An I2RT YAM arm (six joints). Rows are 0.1 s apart.
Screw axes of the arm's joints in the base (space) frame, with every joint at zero. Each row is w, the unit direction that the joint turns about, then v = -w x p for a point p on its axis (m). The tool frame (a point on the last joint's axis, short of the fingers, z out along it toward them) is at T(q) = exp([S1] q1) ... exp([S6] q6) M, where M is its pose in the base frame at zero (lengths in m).
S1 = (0, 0, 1, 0, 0, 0)
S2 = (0, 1, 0, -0.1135, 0, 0.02)
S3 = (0, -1, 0, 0.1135, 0, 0.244)
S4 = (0, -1, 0, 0.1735, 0, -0.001)
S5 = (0, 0, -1, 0, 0.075, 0)
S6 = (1, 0, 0, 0, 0.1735, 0)
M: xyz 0.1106 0 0.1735 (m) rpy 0 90 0 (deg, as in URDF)
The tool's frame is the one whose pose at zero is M.
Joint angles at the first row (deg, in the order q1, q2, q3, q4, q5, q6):
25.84, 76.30, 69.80, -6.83, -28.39, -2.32
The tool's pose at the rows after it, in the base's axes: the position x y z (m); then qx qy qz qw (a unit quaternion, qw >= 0):
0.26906 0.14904 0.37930 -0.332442 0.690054 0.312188 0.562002
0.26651 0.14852 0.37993 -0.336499 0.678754 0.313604 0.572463
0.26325 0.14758 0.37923 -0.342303 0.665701 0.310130 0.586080
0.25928 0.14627 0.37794 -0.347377 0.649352 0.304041 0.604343
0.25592 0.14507 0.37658 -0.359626 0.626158 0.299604 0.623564
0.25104 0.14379 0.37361 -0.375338 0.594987 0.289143 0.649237
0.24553 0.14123 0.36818 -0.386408 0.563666 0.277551 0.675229
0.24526 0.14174 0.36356 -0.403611 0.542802 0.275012 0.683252
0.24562 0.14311 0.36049 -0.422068 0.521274 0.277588 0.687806
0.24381 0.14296 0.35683 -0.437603 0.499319 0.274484 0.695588
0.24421 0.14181 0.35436 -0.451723 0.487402 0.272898 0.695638
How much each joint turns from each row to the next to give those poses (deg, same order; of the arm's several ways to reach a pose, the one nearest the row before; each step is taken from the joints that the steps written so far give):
-0.02, -0.87, -1.06, 2.14, -0.09, 0.17
0.08, -0.71, -1.06, 2.01, -0.35, -0.23
0.11, -0.93, -1.57, 2.44, -0.02, -0.79
0.14, -1.15, -2.09, 3.32, 0.26, -0.92
0.00, -0.93, -2.08, 3.87, -0.77, -1.50
0.13, -1.21, -2.92, 5.21, -0.61, -2.31
-0.02, -1.35, -3.64, 6.00, -0.48, -1.96
-0.08, 0.21, -1.48, 3.05, -1.80, -1.77
-0.03, 0.51, -0.85, 2.61, -2.38, -1.40
-0.05, -0.08, -1.46, 2.83, -1.73, -1.63
-0.43, 0.15, -0.48, 0.73, -1.91, -1.42

